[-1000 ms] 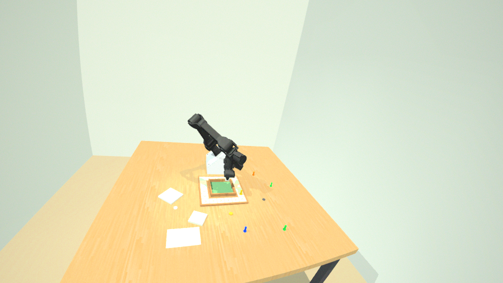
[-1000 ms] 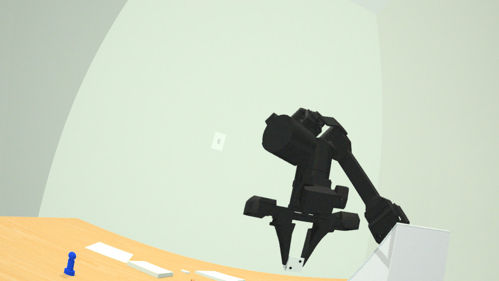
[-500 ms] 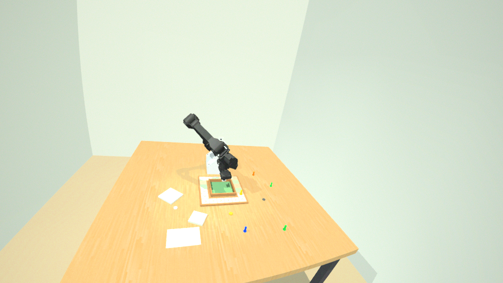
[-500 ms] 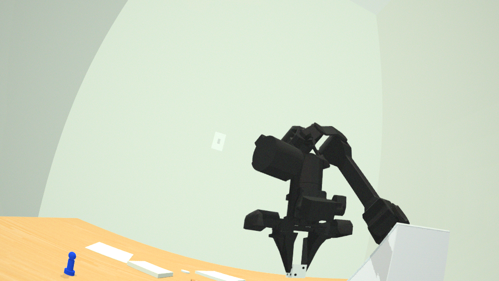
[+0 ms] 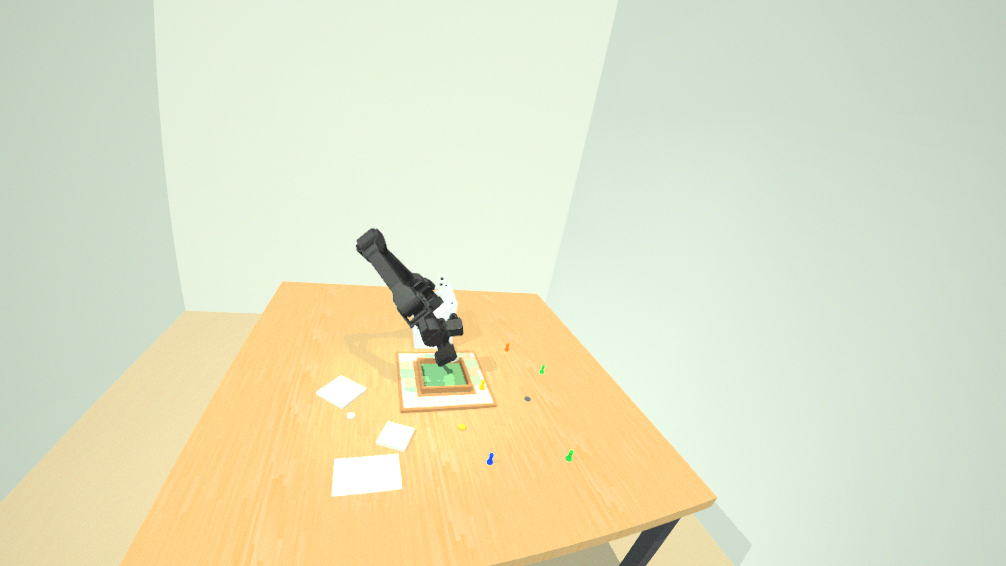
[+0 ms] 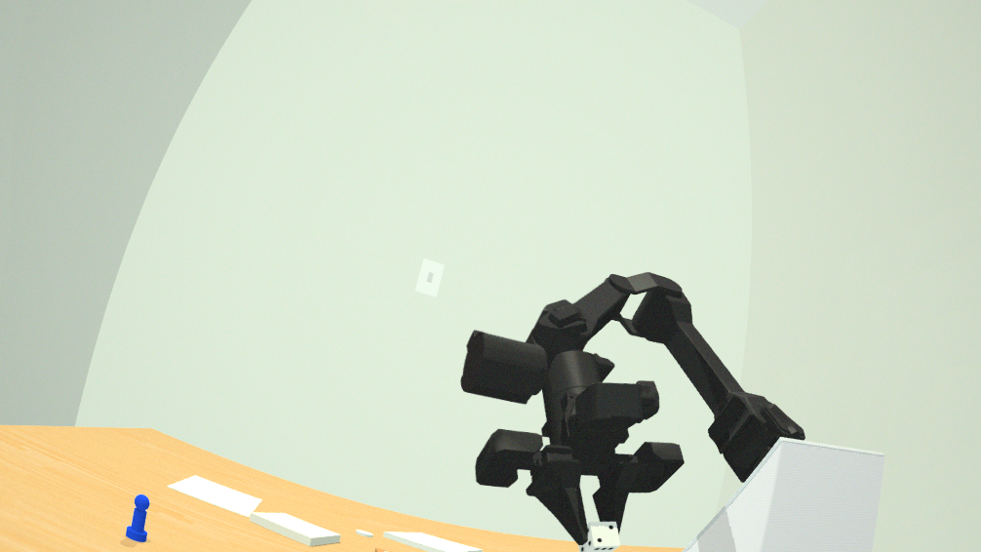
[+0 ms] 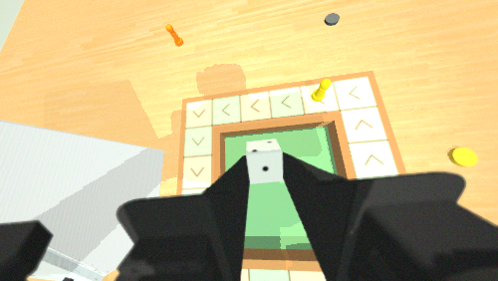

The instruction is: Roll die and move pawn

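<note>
The yellow pawn lies 90 mm ahead of my gripper tip, 80 mm to the left of it and 50 mm below it. Round my gripper tip: green dice tray 10 mm ahead, 30 mm to the right, 70 mm below; orange pawn 130 mm behind, 260 mm to the left, 60 mm below; white die right at my gripper tip.
</note>
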